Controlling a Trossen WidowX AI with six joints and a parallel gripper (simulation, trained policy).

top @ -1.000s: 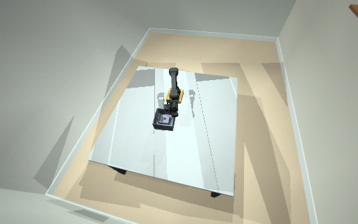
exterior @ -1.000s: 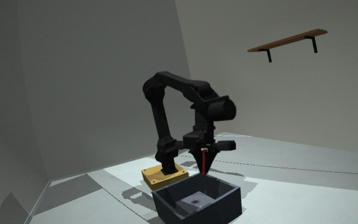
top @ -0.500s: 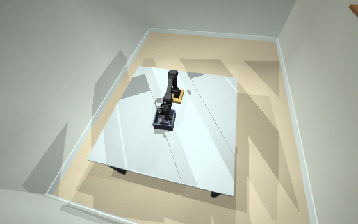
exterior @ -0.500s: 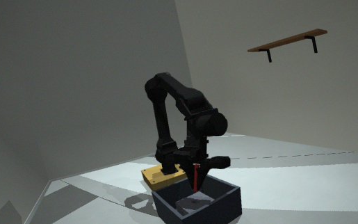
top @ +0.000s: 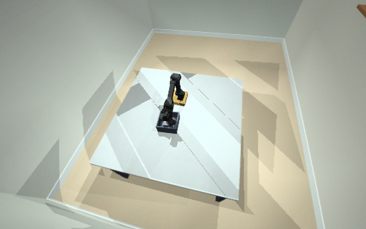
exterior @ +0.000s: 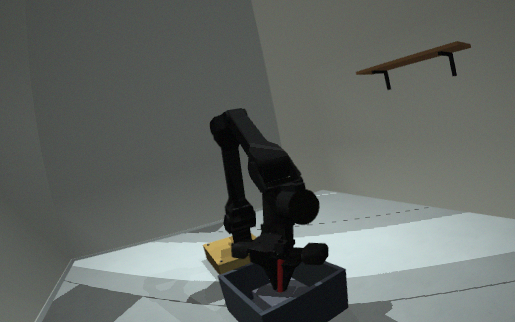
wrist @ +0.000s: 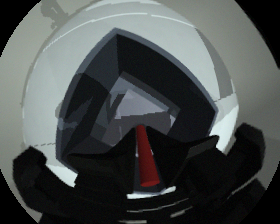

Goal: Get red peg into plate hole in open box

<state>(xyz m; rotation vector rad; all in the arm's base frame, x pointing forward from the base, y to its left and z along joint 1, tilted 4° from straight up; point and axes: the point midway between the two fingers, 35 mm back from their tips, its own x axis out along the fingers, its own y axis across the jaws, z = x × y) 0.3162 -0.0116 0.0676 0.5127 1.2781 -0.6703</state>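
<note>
My gripper tip is 2 cm above the light grey plate. The rest, counted from my gripper tip: red peg: 3 cm above, 1 cm to the left, 1 cm behind; dark box: 3 cm below.
</note>
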